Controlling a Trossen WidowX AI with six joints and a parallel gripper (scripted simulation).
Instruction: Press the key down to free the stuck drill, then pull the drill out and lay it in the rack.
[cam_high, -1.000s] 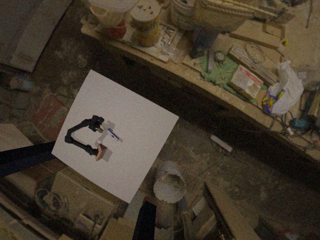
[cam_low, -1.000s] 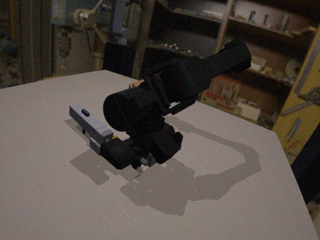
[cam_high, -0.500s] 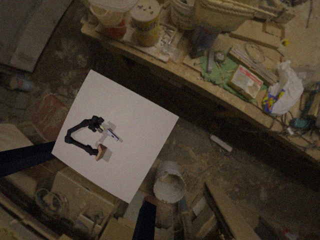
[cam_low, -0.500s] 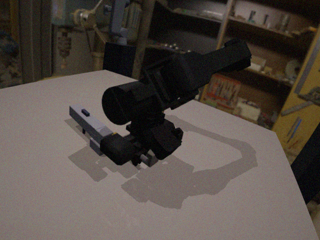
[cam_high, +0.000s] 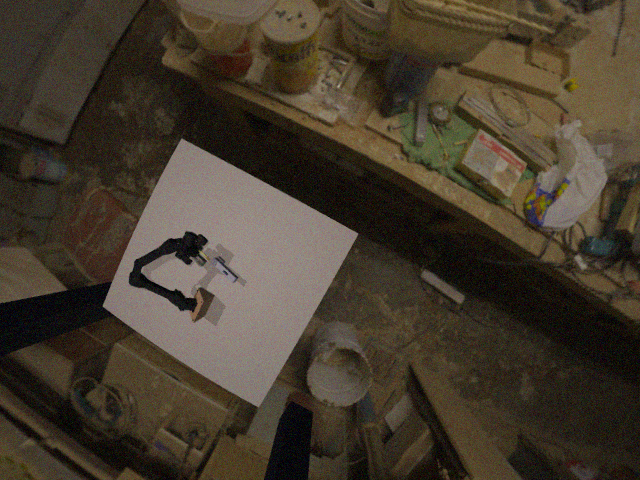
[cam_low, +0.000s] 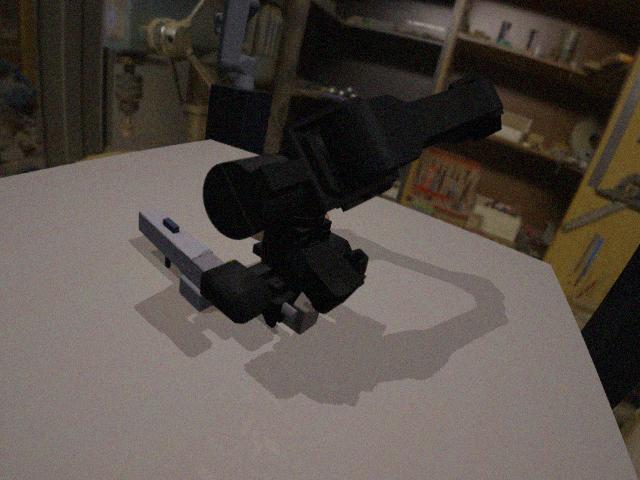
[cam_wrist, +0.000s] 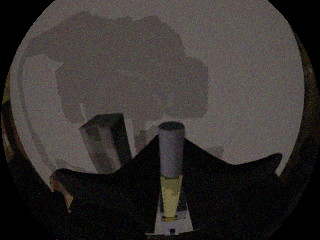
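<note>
My gripper tip is now 4 cm to the left of the drill, 4 cm below it and 1 cm past it. The rest, counted from my gripper tip: grey housing 19 cm to the right, 3 cm behind; dark key 22 cm to the right, 3 cm behind, 1 cm above.
</note>
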